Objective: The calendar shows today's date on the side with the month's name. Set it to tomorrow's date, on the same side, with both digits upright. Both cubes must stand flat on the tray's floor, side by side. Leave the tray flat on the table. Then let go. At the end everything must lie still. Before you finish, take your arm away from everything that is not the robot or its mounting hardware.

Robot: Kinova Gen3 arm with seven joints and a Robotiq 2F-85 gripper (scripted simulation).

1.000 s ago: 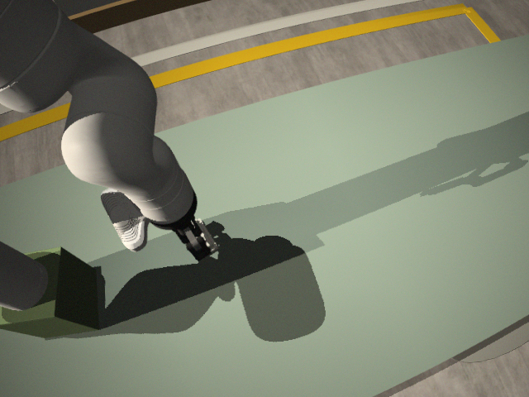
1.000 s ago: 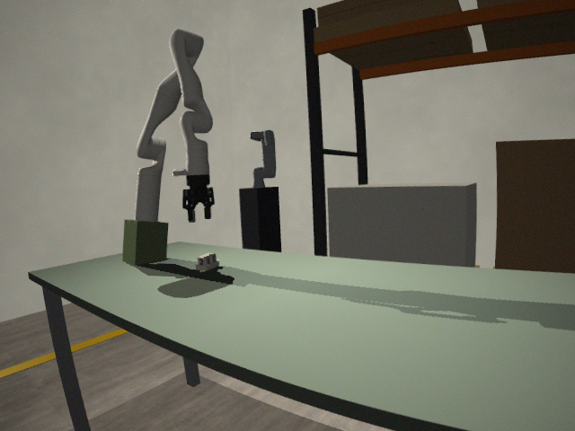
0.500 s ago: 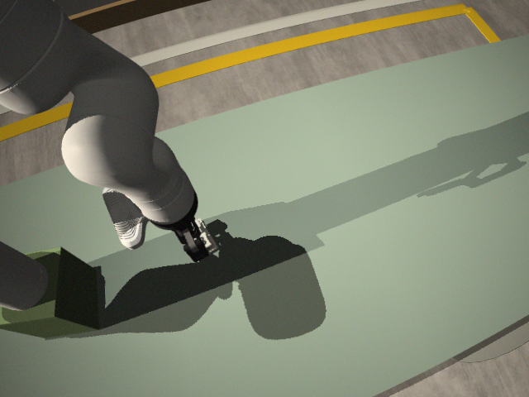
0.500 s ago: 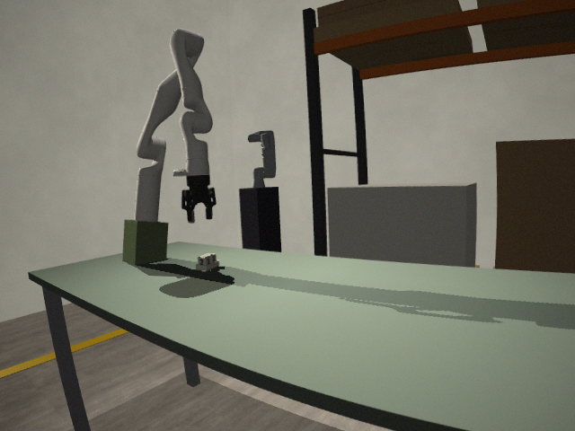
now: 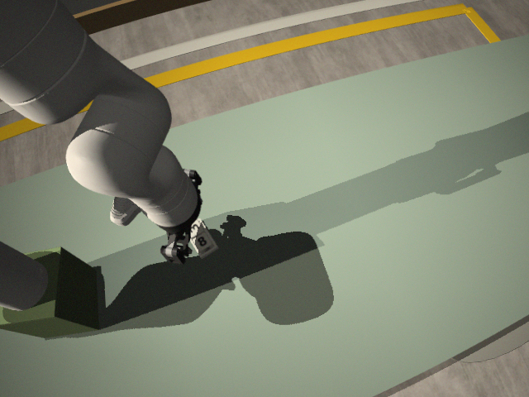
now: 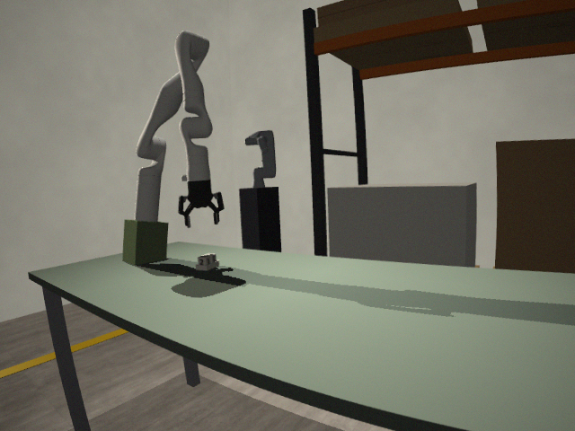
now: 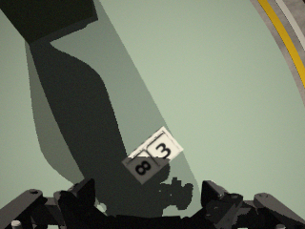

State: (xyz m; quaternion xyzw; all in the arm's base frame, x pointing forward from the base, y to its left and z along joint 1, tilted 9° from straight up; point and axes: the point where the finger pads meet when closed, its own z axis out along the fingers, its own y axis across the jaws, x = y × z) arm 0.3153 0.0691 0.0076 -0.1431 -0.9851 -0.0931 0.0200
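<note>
The white cube lies 12 cm below my hand. From my hand the other things lie so: white tray: 1 cm behind, 1 cm to the left, 14 cm below.
</note>
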